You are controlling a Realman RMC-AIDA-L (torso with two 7-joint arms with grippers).
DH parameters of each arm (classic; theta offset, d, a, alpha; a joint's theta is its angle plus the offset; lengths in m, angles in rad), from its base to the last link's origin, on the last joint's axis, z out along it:
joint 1: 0 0.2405 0 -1.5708
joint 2: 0 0 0 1.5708
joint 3: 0 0.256 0 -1.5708
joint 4: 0 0 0 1.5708
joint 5: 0 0.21 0 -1.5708
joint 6: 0 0 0 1.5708
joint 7: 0 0.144 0 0
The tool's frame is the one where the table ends.
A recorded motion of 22 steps. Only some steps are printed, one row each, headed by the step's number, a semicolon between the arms.
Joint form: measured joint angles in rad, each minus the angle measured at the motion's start. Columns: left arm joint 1, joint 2, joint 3, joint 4, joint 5, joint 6, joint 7; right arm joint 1, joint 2, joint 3, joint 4, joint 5, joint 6, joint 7.
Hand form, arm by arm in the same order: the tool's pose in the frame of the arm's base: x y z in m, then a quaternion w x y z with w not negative. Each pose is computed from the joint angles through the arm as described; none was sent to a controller.
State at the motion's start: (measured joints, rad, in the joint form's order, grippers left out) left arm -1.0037 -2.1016 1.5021 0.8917 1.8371 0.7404 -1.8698; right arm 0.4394 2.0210 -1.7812 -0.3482 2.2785 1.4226 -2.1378
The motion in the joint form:
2: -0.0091 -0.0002 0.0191 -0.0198 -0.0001 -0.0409 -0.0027; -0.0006 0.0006 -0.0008 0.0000 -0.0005 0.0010 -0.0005
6: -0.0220 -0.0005 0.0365 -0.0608 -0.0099 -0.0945 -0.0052; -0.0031 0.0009 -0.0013 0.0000 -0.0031 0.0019 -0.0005
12: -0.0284 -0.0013 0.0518 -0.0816 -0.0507 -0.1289 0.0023; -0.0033 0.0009 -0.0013 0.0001 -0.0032 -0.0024 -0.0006
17: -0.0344 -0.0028 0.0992 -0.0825 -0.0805 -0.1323 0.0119; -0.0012 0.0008 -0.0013 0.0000 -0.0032 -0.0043 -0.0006
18: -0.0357 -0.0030 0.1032 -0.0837 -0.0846 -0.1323 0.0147; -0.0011 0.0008 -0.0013 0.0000 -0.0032 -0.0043 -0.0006
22: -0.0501 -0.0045 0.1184 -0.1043 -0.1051 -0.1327 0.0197; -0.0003 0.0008 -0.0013 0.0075 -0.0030 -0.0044 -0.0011
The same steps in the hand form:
2: -0.0004 0.4418 -0.0701 0.24105 -0.95626 -0.01832 -0.16469; 0.2452 0.2691 -0.0785 0.06246 -0.91677 0.18550 0.34816
6: -0.0048 0.4472 -0.0744 0.25574 -0.95300 -0.02897 -0.15981; 0.2458 0.2680 -0.0788 0.06154 -0.91696 0.18615 0.34749
12: -0.0042 0.4488 -0.0769 0.26076 -0.94980 -0.03929 -0.16835; 0.2463 0.2683 -0.0791 0.06301 -0.91725 0.18692 0.34603
17: 0.0002 0.4415 -0.0860 0.24651 -0.95454 -0.02752 -0.16531; 0.2459 0.2691 -0.0791 0.06331 -0.91759 0.18621 0.34546
18: 0.0007 0.4409 -0.0870 0.24499 -0.95501 -0.02613 -0.16508; 0.2459 0.2691 -0.0791 0.06329 -0.91760 0.18617 0.34547
22: 0.0023 0.4389 -0.0923 0.23679 -0.95746 -0.02665 -0.16275; 0.2474 0.2686 -0.0794 0.06371 -0.91762 0.18894 0.34382

